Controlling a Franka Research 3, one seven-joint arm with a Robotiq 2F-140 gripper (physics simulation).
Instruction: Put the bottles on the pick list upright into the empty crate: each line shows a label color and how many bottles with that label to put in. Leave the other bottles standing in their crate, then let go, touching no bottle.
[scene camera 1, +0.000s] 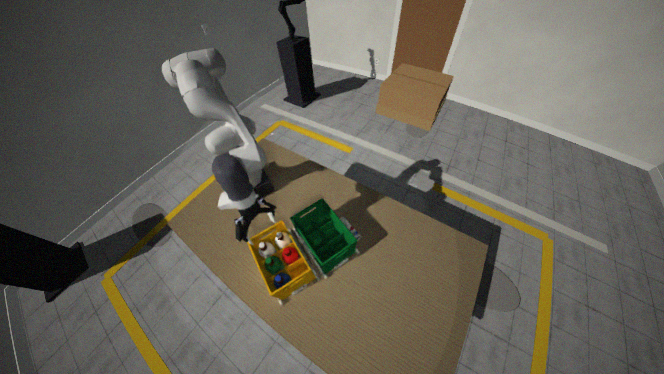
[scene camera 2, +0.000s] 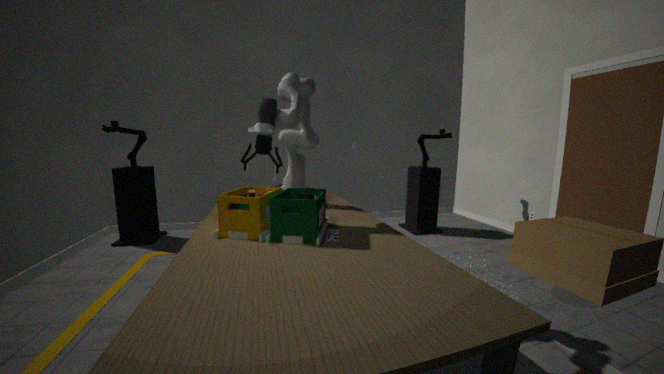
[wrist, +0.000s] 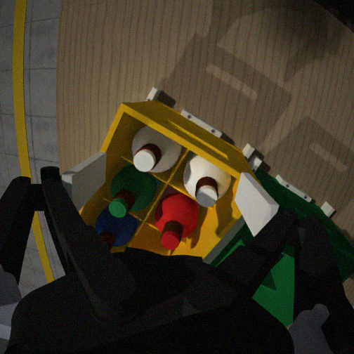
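The yellow crate (scene camera 1: 300, 284) (scene camera 2: 242, 220) (wrist: 172, 125) holds two white bottles (scene camera 1: 266, 248) (scene camera 1: 282, 240) (wrist: 156, 150) (wrist: 207, 177), a green bottle (scene camera 1: 273, 265) (wrist: 134, 187), a red bottle (scene camera 1: 290, 255) (wrist: 177, 215) and a blue bottle (scene camera 1: 281, 280) (wrist: 117, 230), all upright. The green crate (scene camera 1: 340, 257) (scene camera 2: 295, 220) (wrist: 290, 207) stands beside it; its compartments look empty in scene camera 1. My gripper (scene camera 1: 257, 229) (scene camera 2: 261, 175) (wrist: 171, 176) is open and empty, above the yellow crate's arm-side end, touching no bottle.
A small card or display (scene camera 1: 352, 228) (scene camera 2: 333, 235) lies beside the green crate, too blurred to read. Pale brackets sit around both crate bases. The crates stand close side by side on the wooden table (scene camera 1: 390, 300) (scene camera 2: 310, 300). A cardboard box (scene camera 1: 412, 97) (scene camera 2: 565, 255) is off the table.
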